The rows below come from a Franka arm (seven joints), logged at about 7 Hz.
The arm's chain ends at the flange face. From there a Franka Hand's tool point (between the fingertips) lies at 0.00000 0.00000 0.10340 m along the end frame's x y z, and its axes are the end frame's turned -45 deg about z.
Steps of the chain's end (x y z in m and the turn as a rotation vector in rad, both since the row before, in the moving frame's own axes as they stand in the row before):
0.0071, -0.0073, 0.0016, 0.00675, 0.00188, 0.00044
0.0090, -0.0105, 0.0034, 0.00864, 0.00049, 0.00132
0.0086, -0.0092, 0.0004, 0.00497, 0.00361, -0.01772
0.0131, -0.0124, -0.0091, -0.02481, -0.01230, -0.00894
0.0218, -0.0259, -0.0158, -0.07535, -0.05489, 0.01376
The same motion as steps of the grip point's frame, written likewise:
0.0108, -0.0005, 0.0016, 0.00344, 0.00610, 0.00044
0.0145, -0.0017, 0.0034, 0.00576, 0.00646, 0.00132
0.0132, -0.0005, 0.0004, 0.00096, 0.00607, -0.01772
0.0153, 0.0014, -0.0091, -0.00885, -0.02624, -0.00894
0.0242, -0.0015, -0.0162, -0.01447, -0.09209, 0.01376

